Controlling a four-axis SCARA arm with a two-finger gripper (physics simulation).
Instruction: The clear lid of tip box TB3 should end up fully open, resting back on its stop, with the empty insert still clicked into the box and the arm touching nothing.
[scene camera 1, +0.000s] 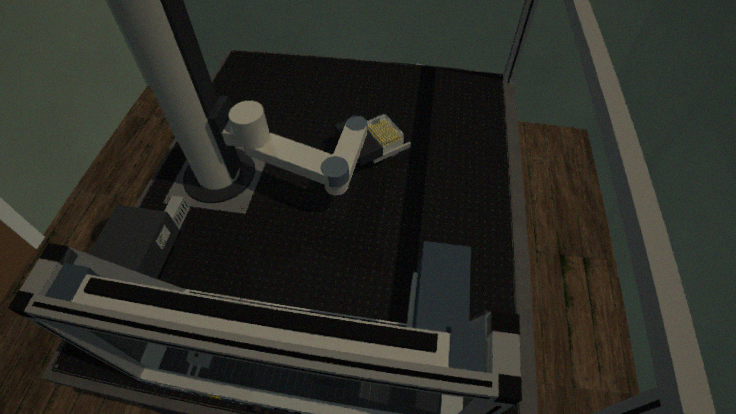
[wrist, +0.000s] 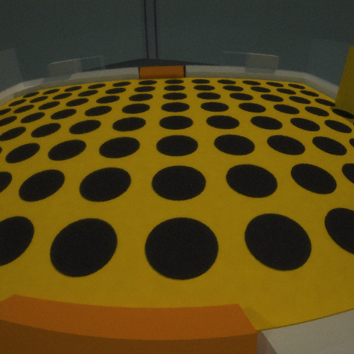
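Pixels of known places: gripper, fingertip midpoint: (scene camera 1: 396, 130); arm's base, link origin: (scene camera 1: 220, 176).
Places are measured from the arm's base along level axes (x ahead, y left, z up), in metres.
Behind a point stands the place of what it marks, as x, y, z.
Tip box TB3 (scene camera 1: 400, 136) @(0.609, 0.202, 0.084) stands on the dark mat, with pale clear walls around the yellow insert (scene camera 1: 384, 132) @(0.550, 0.228, 0.070) (wrist: 202, 197). In the wrist view the insert fills most of the picture; its round holes look black and empty. An orange clip (wrist: 125, 322) shows at the near edge and another orange clip (wrist: 162, 72) at the far rim. Faint clear panels show near the far rim; I cannot tell the lid's angle. My gripper (scene camera 1: 389, 134) @(0.591, 0.265, 0.052) is open and empty, low over the box. One finger shows along the box's near side; the other is hidden. I cannot tell whether it touches.
The arm's pale column (scene camera 1: 190, 102) @(0.051, -0.055, 0.385) stands at the left, its links reaching to the box. A dark grey unit (scene camera 1: 126, 234) @(-0.122, -0.345, 0.128) is at the lower left, a blue block (scene camera 1: 445, 288) @(0.739, -0.548, 0.501) at the lower right. A frame beam (scene camera 1: 257, 319) @(0.466, -0.651, 0.521) crosses the front. A yellow tab (wrist: 346, 82) rises at the insert's right.
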